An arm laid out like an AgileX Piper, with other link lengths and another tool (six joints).
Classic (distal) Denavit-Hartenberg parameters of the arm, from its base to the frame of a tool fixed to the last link. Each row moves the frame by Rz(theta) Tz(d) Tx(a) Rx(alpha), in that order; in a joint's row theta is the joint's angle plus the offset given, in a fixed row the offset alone. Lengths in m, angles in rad.
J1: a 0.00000; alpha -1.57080; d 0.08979; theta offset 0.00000
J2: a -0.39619; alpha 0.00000; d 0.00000; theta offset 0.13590
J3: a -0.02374; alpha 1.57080; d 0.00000; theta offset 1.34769
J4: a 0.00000; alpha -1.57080; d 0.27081; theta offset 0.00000
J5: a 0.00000; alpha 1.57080; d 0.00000; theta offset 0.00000
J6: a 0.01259; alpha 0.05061; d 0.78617; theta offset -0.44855
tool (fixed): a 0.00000; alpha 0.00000; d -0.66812; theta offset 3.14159
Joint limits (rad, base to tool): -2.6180..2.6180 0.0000..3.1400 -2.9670..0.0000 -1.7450..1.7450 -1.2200..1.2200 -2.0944..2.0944
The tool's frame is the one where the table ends.
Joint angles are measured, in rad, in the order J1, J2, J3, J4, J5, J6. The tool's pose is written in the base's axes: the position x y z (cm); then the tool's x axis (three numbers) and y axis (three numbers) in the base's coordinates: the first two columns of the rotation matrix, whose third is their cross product. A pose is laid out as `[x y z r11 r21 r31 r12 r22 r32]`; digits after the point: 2 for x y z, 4 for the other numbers.
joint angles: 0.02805 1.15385 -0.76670 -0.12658 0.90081 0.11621
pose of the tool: [17.62 1.90 29.14 0.8562 0.4219 0.2980 0.3454 -0.8966 0.2770]
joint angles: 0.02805 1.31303 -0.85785 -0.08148 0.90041 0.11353
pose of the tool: [22.52 2.53 28.56 0.8803 0.4003 0.2545 0.3514 -0.9107 0.2170]
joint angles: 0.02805 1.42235 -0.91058 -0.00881 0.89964 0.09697
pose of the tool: [25.69 3.37 27.48 0.8990 0.3749 0.2264 0.3507 -0.9259 0.1405]
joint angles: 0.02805 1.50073 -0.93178 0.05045 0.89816 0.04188
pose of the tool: [27.48 3.92 26.05 0.9000 0.3916 0.1913 0.3826 -0.9201 0.0833]
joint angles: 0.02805 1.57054 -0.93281 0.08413 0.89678 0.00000
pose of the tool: [28.59 4.21 24.18 0.9011 0.4103 0.1404 0.4092 -0.9117 0.0382]
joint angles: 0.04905 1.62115 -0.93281 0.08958 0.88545 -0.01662
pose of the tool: [29.33 4.86 22.70 0.8915 0.4404 0.1064 0.4408 -0.8974 0.0212]
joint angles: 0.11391 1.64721 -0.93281 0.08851 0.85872 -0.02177
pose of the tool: [29.60 6.79 21.87 0.8590 0.5008 0.1062 0.5013 -0.8649 0.0240]
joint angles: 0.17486 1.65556 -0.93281 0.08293 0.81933 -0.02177
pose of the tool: [29.71 8.60 21.55 0.8229 0.5528 0.1316 0.5525 -0.8325 0.0423]
